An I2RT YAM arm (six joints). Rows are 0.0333 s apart.
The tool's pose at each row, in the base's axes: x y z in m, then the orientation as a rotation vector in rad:
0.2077 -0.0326 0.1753 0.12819 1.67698 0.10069
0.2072 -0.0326 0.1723 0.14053 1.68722 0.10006
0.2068 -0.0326 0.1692 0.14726 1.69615 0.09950
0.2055 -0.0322 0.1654 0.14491 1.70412 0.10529
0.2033 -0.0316 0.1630 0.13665 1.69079 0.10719
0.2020 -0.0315 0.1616 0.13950 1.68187 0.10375
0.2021 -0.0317 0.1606 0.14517 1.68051 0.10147
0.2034 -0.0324 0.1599 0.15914 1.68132 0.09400
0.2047 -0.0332 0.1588 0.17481 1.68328 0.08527
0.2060 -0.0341 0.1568 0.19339 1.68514 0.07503
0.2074 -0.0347 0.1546 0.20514 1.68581 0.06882
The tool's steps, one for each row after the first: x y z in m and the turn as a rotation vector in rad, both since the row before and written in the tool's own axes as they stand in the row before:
0.0030 -0.0004 -0.0002 0.00843 0.01007 0.00749
0.0031 -0.0005 0.0000 0.00497 0.00882 0.00385
0.0039 -0.0002 -0.0008 -0.00459 0.00842 0.00155
0.0027 0.0001 -0.0019 -0.00708 -0.01306 -0.00399
0.0015 -0.0001 -0.0011 0.00327 -0.00918 0.00012
0.0009 -0.0003 0.0002 0.00474 -0.00157 0.00245
0.0004 -0.0008 0.0014 0.01321 0.00016 0.00480
0.0008 -0.0009 0.0014 0.01513 0.00127 0.00514
0.0017 -0.0011 0.0016 0.01782 0.00116 0.00618
0.0019 -0.0008 0.0017 0.01106 0.00031 0.00409

